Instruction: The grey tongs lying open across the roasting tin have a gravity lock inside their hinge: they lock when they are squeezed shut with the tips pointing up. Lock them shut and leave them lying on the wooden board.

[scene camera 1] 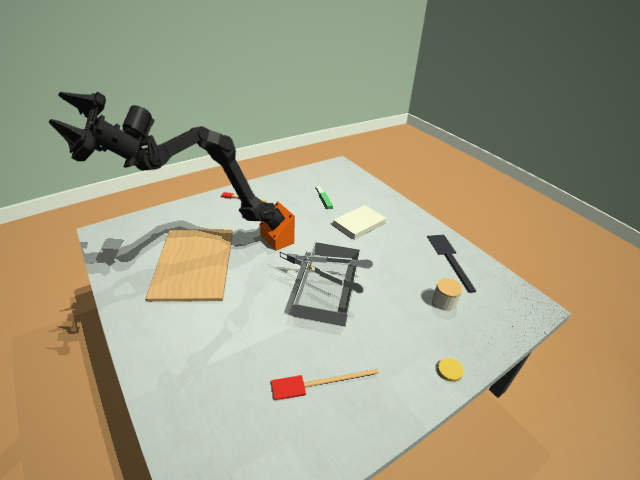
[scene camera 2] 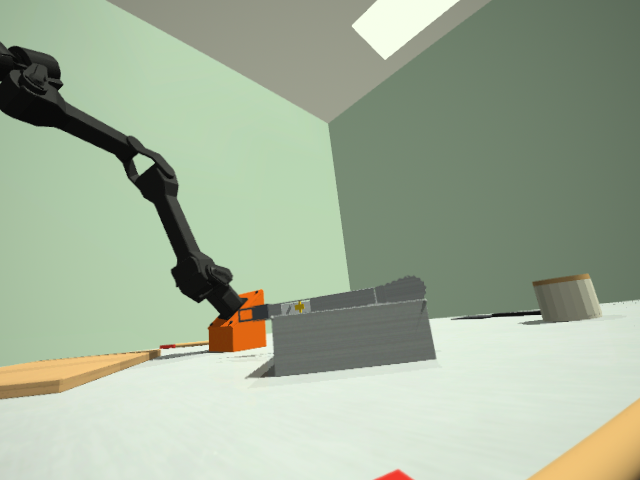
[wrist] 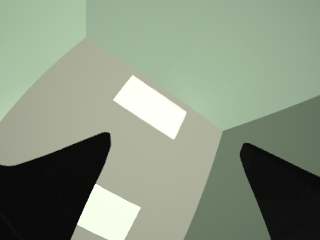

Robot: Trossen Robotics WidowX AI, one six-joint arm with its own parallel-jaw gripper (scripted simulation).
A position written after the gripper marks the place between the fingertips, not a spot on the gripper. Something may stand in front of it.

The gripper (scene camera 1: 54, 106) is open and holds nothing. Also in view: a lidded tub (scene camera 2: 569, 298), a cream block (scene camera 1: 360, 221), a red spatula (scene camera 1: 290, 387), a wooden board (scene camera 1: 193, 264) and a grey roasting tin (scene camera 2: 395, 333).
The lidded tub is seen too in scene camera 1 (scene camera 1: 447, 293). The gripper shows as well in the wrist view (wrist: 178, 145). The grey roasting tin is seen too in scene camera 1 (scene camera 1: 319, 299). The wrist view misses the lidded tub: it is out of frame. Scene camera 2 does not show the cream block, which is hidden by the grey roasting tin.
